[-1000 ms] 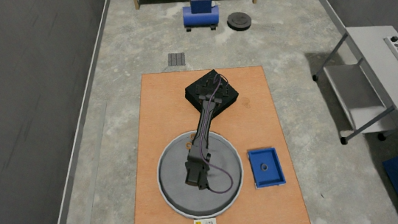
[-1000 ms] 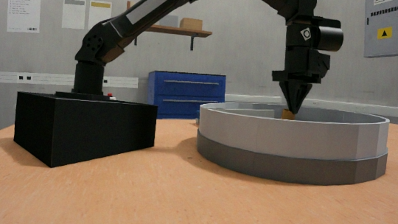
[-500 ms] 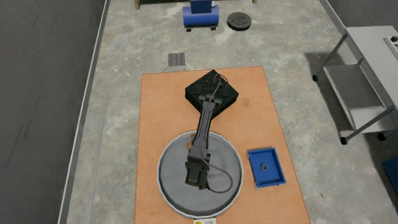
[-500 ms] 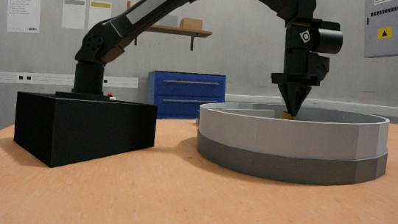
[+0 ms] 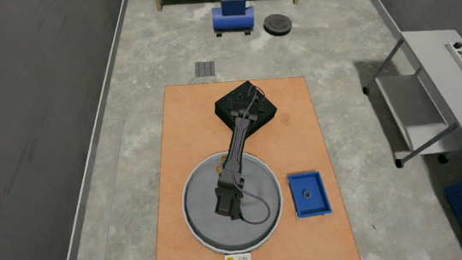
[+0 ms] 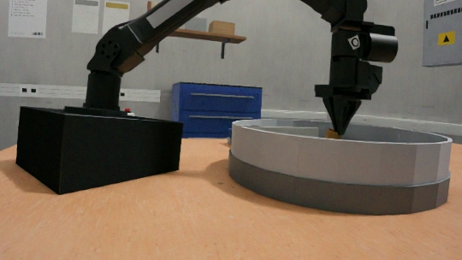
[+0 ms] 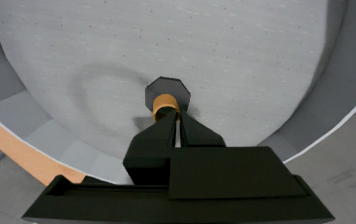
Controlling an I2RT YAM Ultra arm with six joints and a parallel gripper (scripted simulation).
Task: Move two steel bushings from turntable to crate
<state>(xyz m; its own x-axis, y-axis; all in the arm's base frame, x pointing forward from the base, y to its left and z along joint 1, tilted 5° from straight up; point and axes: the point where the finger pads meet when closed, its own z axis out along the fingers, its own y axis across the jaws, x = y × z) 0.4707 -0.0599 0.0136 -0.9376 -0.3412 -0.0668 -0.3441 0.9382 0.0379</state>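
Now: the grey turntable 10 mm to the left of my hand and 40 mm below it. Also, from my hand: blue crate 50 mm behind, 360 mm to the left, 70 mm below.
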